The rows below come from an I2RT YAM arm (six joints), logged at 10 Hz.
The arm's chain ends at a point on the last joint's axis. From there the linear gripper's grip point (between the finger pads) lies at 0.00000 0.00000 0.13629 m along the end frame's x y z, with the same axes.
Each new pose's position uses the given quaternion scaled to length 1; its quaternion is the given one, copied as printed.
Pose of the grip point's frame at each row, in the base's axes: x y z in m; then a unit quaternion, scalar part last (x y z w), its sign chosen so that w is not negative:
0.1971 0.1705 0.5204 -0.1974 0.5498 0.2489 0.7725
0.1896 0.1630 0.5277 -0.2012 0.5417 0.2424 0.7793
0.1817 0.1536 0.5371 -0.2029 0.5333 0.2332 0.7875
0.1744 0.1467 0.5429 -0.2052 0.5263 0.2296 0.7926
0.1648 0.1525 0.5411 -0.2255 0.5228 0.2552 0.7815
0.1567 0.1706 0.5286 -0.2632 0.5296 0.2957 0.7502
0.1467 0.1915 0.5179 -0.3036 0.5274 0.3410 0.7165
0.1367 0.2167 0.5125 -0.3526 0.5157 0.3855 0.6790
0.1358 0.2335 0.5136 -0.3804 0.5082 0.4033 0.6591
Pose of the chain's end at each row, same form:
0.0947 0.0916 0.4771 -0.1974 0.5498 0.2489 0.7725
0.0878 0.0845 0.4824 -0.2012 0.5417 0.2424 0.7793
0.0801 0.0762 0.4895 -0.2029 0.5333 0.2332 0.7875
0.0735 0.0694 0.4936 -0.2052 0.5263 0.2296 0.7926
0.0691 0.0681 0.4932 -0.2255 0.5228 0.2552 0.7815
0.0696 0.0741 0.4876 -0.2632 0.5296 0.2957 0.7502
0.0719 0.0832 0.4826 -0.3036 0.5274 0.3410 0.7165
0.0783 0.0972 0.4826 -0.3526 0.5157 0.3855 0.6790
0.0863 0.1093 0.4871 -0.3804 0.5082 0.4033 0.6591

